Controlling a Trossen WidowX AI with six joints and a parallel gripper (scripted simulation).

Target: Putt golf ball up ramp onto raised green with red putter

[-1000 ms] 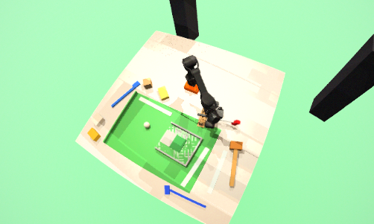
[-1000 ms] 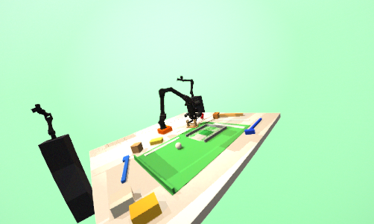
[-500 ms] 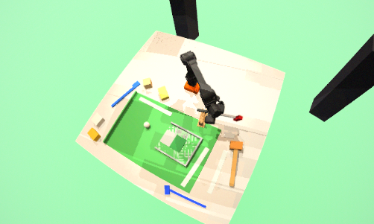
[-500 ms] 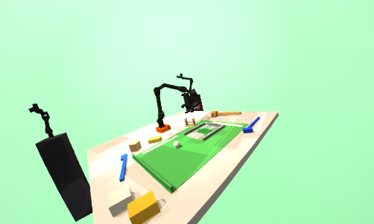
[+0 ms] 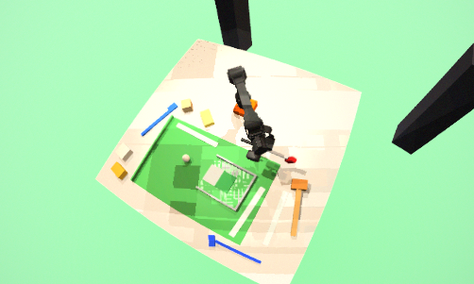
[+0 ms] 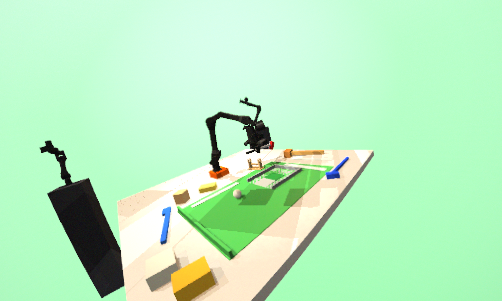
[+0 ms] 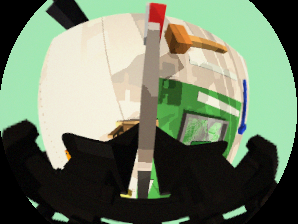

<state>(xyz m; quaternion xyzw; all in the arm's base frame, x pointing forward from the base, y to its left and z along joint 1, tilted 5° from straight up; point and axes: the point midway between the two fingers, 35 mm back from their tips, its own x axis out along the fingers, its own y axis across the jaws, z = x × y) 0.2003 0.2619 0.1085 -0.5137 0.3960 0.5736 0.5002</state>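
Now: gripper tip 25 cm short of the white golf ball, 35 cm to the left of it and 8 cm above it. Also, from my gripper tip: tan block 1 cm behind, 57 cm to the right, 8 cm below; green mat 27 cm ahead, 22 cm to the right, 10 cm below.
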